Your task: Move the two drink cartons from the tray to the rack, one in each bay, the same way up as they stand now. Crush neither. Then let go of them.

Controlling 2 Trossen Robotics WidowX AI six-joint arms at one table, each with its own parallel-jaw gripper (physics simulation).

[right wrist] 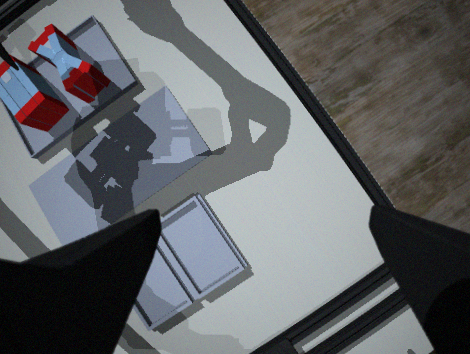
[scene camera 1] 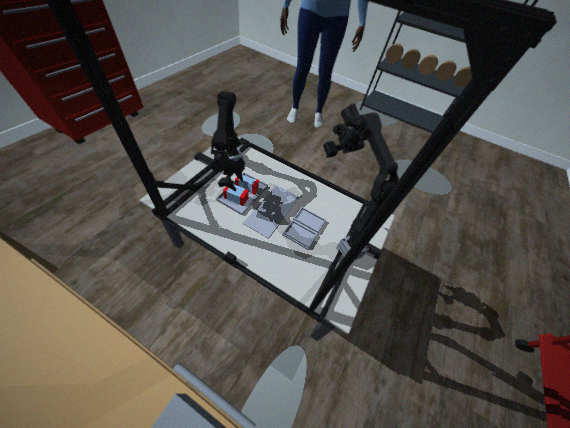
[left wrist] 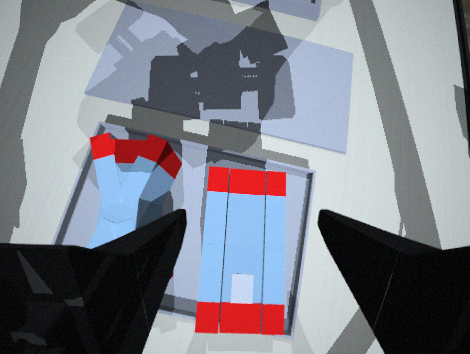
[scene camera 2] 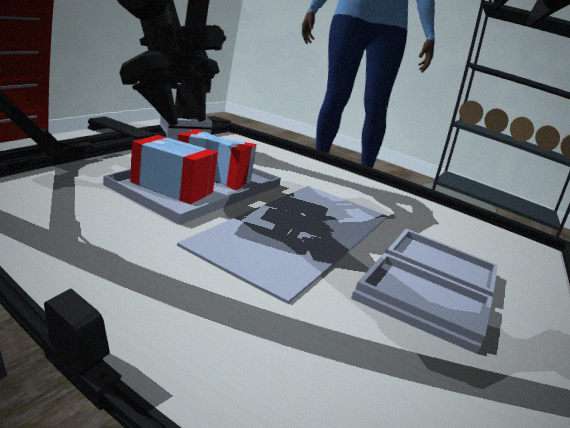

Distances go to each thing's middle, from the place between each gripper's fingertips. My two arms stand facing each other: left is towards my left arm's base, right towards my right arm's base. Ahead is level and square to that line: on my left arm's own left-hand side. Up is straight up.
Labels:
The flat grey mat [scene camera 2: 282, 247] lies 220 mm behind my right hand, 150 mm to the left of it and 370 mm below it. Round my right hand: grey tray [scene camera 2: 180, 212] (260 mm behind, 350 mm to the left, 370 mm below).
The flat grey mat is 170 mm to the right of my left hand, 110 mm below it and 90 mm ahead of it. Also, from my left hand: grey tray (110 mm below, 50 mm ahead, 30 mm to the left).

